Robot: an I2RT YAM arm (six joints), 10 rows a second.
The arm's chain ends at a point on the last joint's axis. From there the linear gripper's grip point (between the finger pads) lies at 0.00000 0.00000 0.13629 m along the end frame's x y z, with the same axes.
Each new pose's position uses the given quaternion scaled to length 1; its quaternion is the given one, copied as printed.
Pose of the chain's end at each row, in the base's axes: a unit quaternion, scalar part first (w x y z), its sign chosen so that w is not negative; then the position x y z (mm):
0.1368 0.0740 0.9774 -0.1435 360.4 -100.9 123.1
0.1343 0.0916 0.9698 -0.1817 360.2 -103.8 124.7
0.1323 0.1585 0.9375 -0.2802 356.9 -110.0 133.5
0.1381 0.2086 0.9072 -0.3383 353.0 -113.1 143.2
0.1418 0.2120 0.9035 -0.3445 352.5 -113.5 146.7
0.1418 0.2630 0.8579 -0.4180 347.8 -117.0 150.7
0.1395 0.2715 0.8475 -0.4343 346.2 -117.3 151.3
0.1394 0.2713 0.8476 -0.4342 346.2 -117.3 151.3
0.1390 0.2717 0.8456 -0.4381 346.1 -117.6 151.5
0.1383 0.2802 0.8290 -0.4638 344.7 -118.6 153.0
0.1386 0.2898 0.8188 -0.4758 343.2 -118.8 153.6
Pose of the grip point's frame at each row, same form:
0.1368 0.0740 0.9774 -0.1435 393.9 -141.9 -2.5
0.1343 0.0916 0.9698 -0.1817 391.2 -155.2 2.3
0.1323 0.1585 0.9375 -0.2802 378.6 -187.3 23.4
0.1381 0.2086 0.9072 -0.3383 367.9 -204.6 43.3
0.1418 0.2120 0.9035 -0.3445 367.5 -206.5 48.2
0.1418 0.2630 0.8579 -0.4180 351.0 -224.9 67.5
0.1395 0.2715 0.8475 -0.4343 346.3 -227.9 71.7
0.1394 0.2713 0.8476 -0.4342 346.3 -227.9 71.7
0.1390 0.2717 0.8456 -0.4381 345.7 -228.9 72.8
0.1383 0.2802 0.8290 -0.4638 340.5 -234.0 80.6
0.1386 0.2898 0.8188 -0.4758 336.5 -235.9 84.3

